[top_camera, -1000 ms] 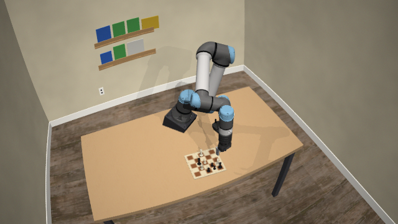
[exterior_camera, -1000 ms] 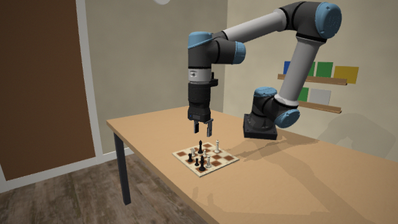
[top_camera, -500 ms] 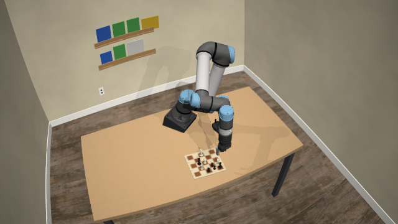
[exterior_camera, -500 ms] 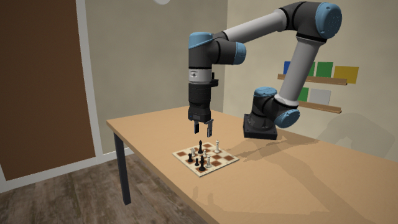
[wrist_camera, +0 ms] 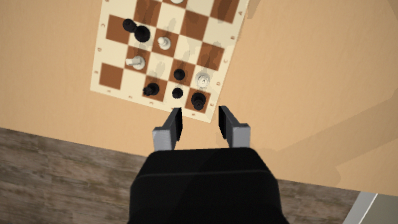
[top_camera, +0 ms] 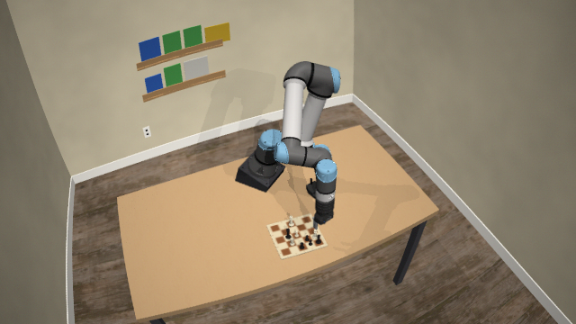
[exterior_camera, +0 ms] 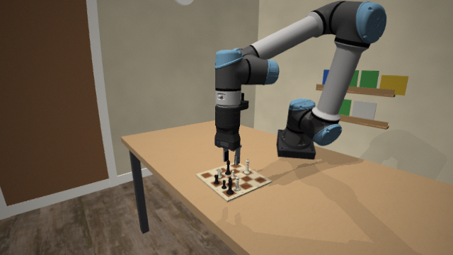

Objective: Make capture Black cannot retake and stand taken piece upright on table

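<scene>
Now: the white pawn 8 cm behind my hand, 6 cm to the right of it and 12 cm below it. The rest, counted from my hand: chessboard (9 cm behind, 6 cm to the right, 14 cm below).
</scene>
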